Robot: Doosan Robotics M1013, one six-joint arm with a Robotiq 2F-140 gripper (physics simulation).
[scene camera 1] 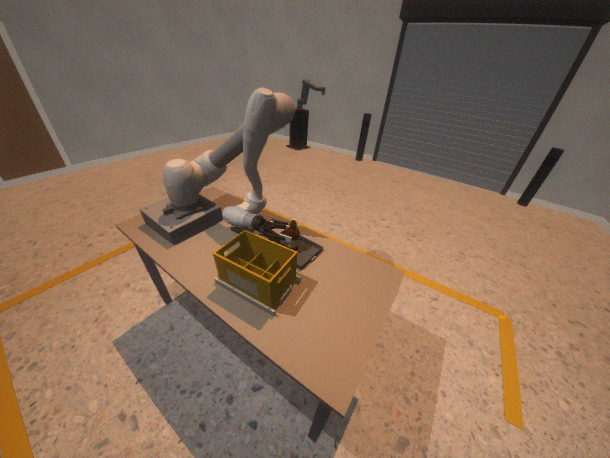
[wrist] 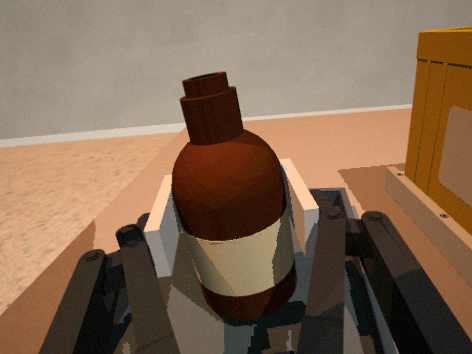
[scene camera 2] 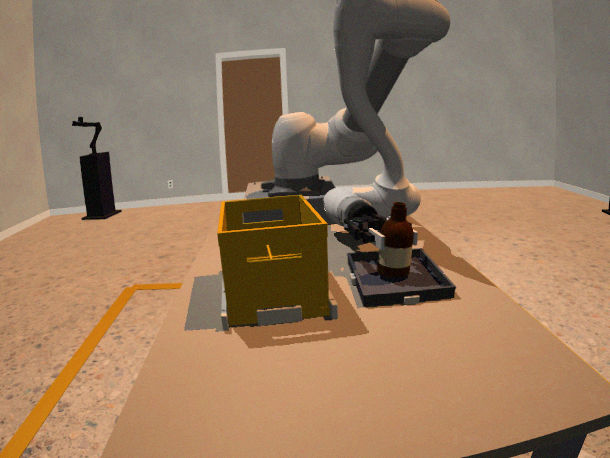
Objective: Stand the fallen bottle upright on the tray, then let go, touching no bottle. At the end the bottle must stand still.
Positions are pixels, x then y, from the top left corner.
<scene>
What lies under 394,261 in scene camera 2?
A brown bottle.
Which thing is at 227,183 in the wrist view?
A brown bottle.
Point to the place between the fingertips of my gripper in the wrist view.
230,185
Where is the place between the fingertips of my gripper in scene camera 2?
At 399,241
</scene>
